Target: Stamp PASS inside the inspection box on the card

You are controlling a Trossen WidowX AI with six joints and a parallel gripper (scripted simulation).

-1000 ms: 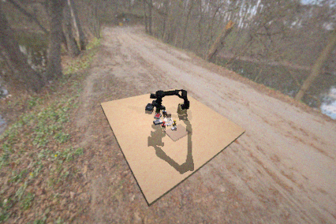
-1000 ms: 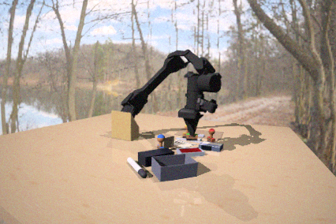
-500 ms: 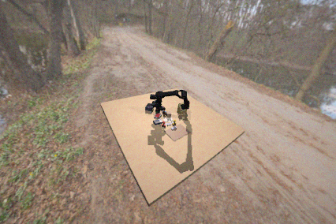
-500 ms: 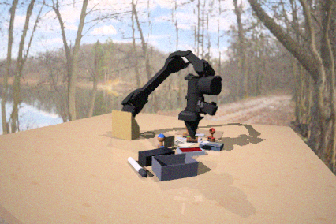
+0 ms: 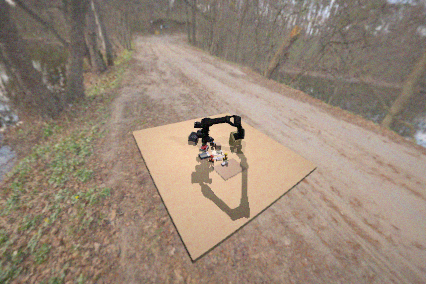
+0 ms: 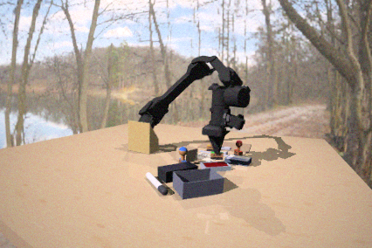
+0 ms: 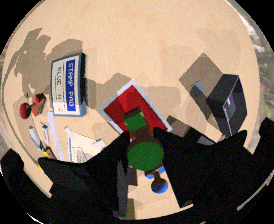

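Now: gripper tip 5 cm above the red ink pad. From my gripper tip the other things lie so: green-knobbed stamp right at my gripper tip; black block 13 cm to the right, 8 cm behind, 4 cm below; blue-knobbed stamp 11 cm behind, 4 cm below, 3 cm to the right.
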